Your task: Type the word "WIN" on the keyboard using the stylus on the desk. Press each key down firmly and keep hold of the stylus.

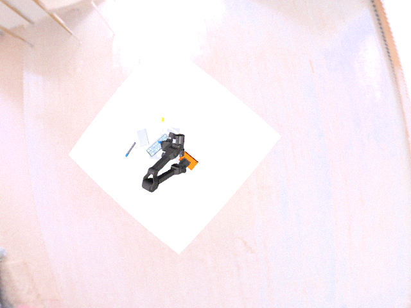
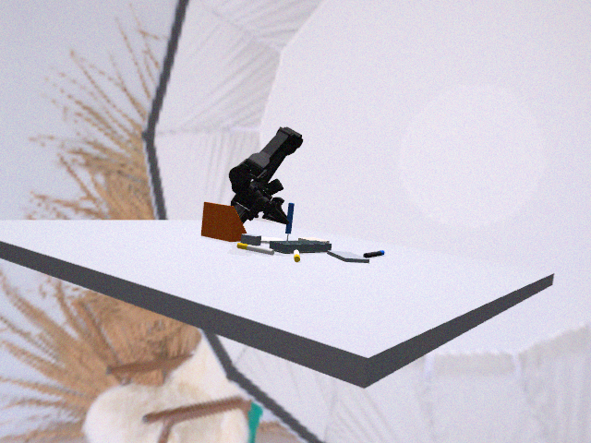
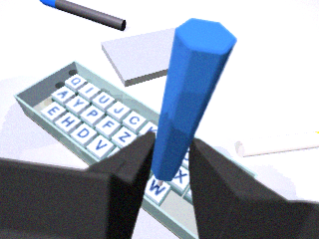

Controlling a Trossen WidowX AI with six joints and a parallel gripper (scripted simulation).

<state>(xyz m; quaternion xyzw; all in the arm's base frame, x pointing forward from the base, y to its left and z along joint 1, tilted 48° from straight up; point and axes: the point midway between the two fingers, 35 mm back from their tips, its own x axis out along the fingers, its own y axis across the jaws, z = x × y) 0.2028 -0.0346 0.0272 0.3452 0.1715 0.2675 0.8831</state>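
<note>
Right now the W key is 70 mm below my gripper tip. From my gripper tip the other things lie so: flat grey block (160 mm ahead, 80 mm to the left, 80 mm below); then blue stylus (20 mm below).
</note>
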